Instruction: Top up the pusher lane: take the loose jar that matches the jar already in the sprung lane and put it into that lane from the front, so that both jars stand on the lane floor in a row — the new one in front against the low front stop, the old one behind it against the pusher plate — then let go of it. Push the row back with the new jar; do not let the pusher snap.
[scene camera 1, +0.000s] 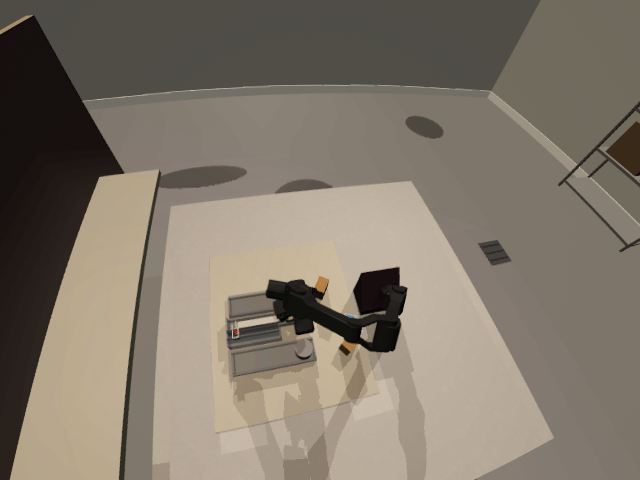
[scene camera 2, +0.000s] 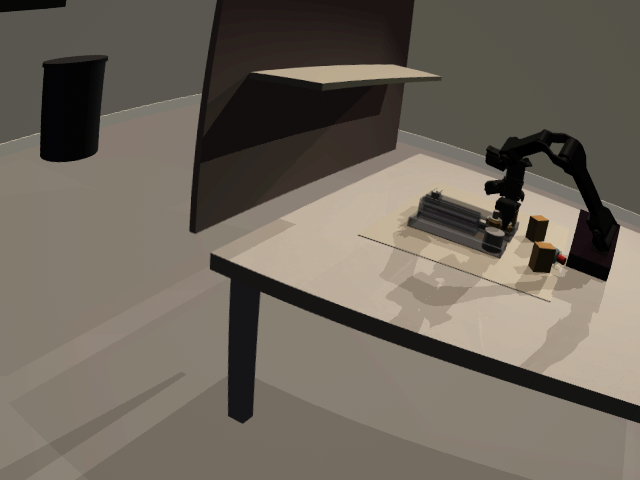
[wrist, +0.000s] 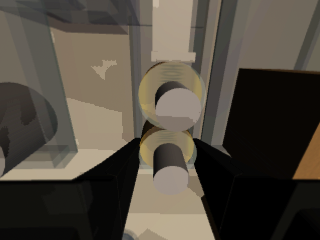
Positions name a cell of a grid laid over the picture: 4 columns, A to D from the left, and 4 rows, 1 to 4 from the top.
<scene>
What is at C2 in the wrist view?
A matching jar.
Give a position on a grey lane rack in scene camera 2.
C2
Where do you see a grey lane rack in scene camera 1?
B3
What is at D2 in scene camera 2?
The gripper.
</scene>
